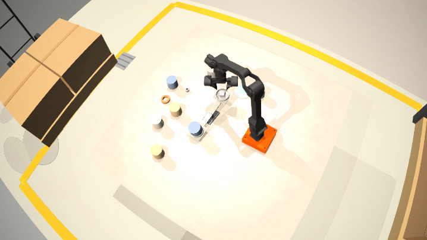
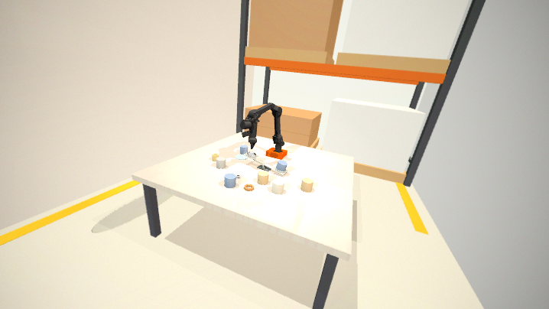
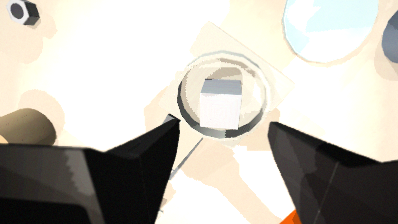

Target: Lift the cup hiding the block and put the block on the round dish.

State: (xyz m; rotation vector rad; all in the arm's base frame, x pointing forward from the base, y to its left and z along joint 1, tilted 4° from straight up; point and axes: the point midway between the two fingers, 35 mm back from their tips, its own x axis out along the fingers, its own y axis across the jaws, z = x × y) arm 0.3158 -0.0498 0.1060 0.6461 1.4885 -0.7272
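Now: gripper tip 50 mm above the pale grey block. Also, from my gripper tip: pale blue round dish: 40 mm behind, 140 mm to the right, 130 mm below; balance: 10 mm behind, 120 mm to the left, 90 mm below; small nut: 230 mm ahead, 90 mm to the left, 120 mm below.
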